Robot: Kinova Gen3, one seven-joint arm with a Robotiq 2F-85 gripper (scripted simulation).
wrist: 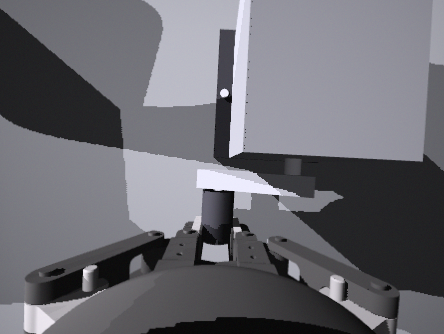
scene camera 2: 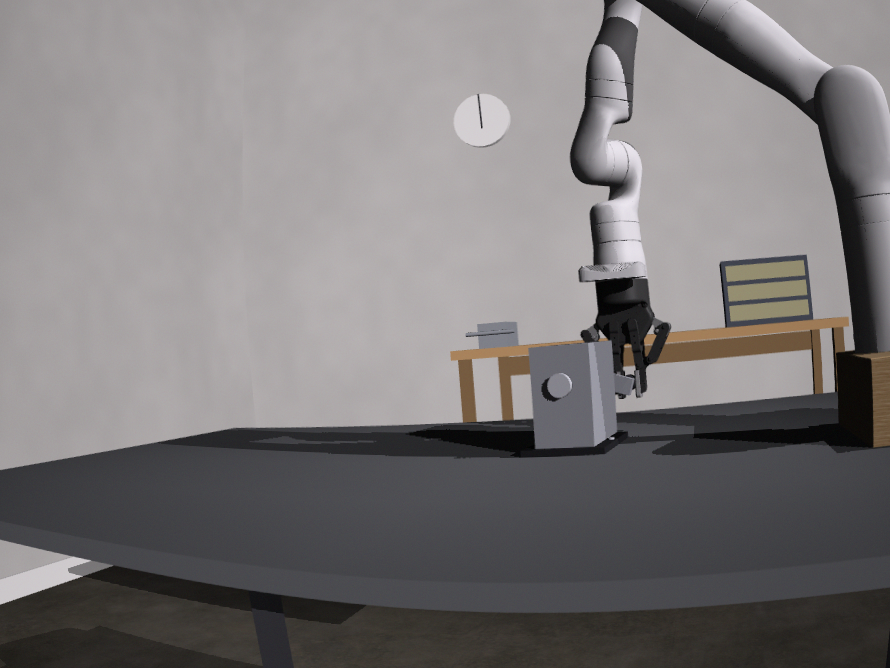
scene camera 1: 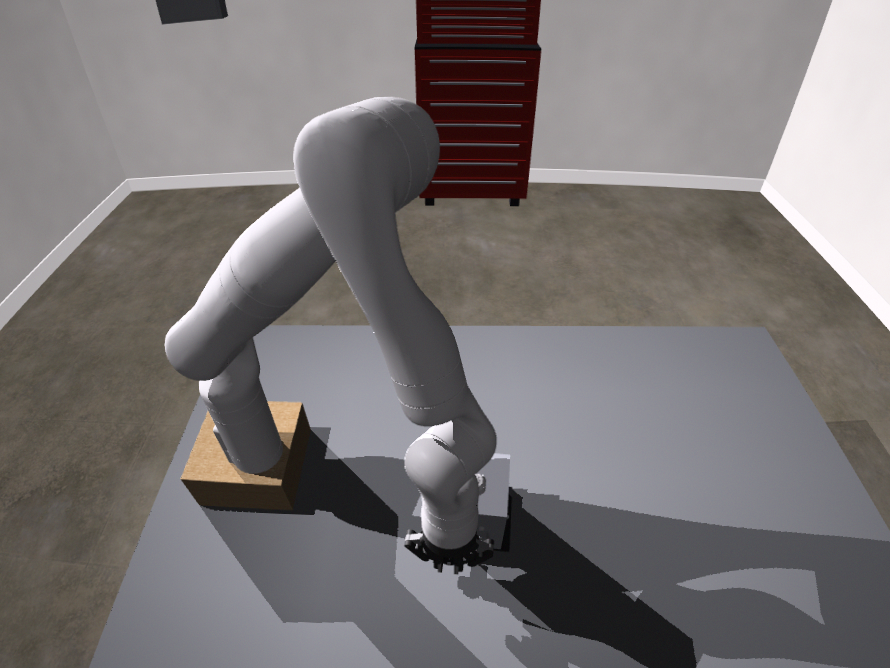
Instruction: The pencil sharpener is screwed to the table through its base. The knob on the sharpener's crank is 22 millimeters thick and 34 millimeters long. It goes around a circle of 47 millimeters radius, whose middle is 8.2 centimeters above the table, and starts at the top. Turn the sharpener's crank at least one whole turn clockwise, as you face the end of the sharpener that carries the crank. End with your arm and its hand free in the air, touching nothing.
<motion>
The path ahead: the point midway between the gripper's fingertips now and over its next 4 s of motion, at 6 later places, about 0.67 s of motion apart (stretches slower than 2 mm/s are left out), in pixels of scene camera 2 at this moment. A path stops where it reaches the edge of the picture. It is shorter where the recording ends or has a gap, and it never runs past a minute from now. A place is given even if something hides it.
The gripper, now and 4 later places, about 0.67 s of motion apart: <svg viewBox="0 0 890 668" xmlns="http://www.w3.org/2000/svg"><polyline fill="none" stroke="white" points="631,397 629,378 626,371 606,356 597,355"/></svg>
</motion>
